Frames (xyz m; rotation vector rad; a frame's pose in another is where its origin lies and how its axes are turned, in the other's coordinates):
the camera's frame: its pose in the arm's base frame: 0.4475 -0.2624 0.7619 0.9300 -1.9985 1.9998
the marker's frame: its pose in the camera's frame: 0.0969 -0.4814 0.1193 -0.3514 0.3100 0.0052
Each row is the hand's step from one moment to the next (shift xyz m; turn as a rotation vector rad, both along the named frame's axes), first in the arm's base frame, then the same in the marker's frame.
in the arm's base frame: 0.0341 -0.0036 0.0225 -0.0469 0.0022 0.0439
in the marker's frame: -0.0152 -0.0376 -0.0061 0.0636 -0.0084 -0.0047
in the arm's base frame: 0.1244 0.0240 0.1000 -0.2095 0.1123 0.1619
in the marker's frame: -0.0452 -0.1421 -0.0618 0.2640 0.0156 -0.1129
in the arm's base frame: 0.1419 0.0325 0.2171 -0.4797 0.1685 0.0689
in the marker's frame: 0.0072 -0.2426 -0.0970 0.4327 0.2530 -0.1095
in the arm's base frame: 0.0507 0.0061 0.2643 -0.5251 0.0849 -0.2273
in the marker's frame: 0.1091 -0.2364 -0.0685 0.3013 0.4922 0.0398
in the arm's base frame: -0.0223 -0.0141 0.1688 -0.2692 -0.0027 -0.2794
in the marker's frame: 0.1147 -0.1253 -0.0186 0.0617 0.3700 0.0993
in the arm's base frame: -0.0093 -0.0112 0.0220 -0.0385 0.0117 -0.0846
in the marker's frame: 0.0202 -0.0152 0.0075 -0.0167 0.0914 0.0119
